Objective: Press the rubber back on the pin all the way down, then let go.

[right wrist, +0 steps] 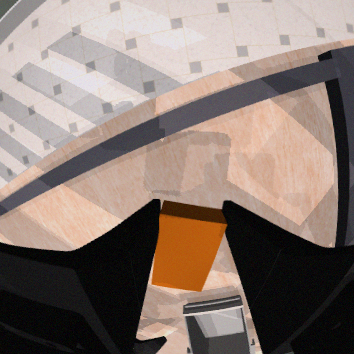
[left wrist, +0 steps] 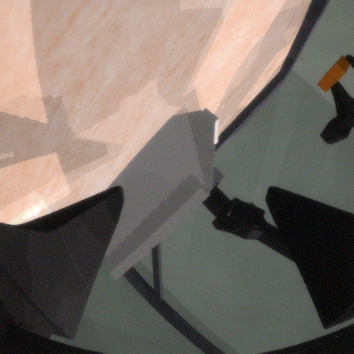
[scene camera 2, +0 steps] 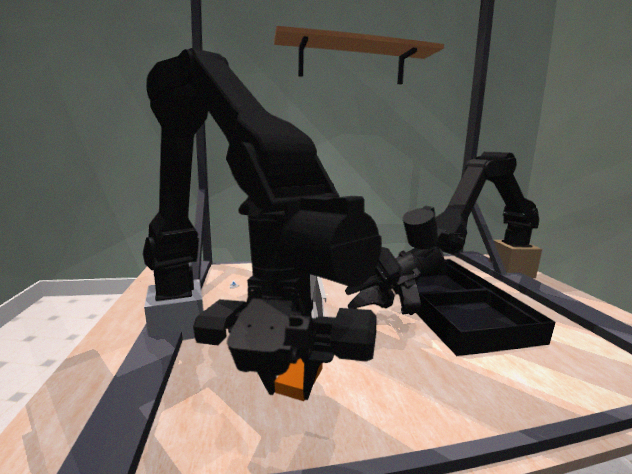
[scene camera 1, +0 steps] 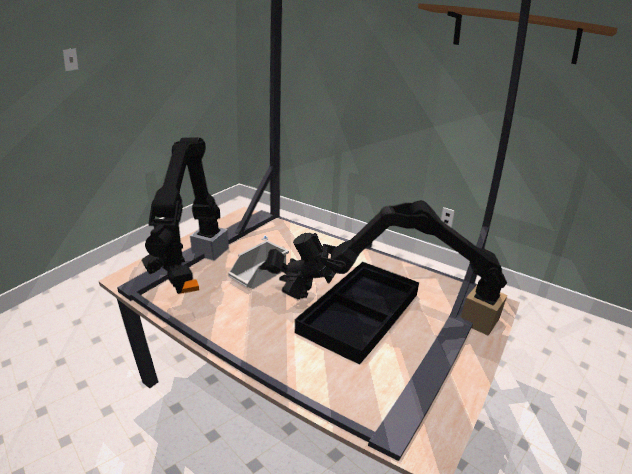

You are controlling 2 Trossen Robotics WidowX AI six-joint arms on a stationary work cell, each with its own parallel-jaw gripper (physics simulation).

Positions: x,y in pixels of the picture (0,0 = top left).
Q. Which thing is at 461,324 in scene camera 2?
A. A black two-compartment tray.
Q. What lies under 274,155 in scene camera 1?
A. An upright post.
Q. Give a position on an upright post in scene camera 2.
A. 485,21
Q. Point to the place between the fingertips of the left gripper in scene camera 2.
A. At 347,300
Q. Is the left gripper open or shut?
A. Open.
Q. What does the left gripper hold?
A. Nothing.
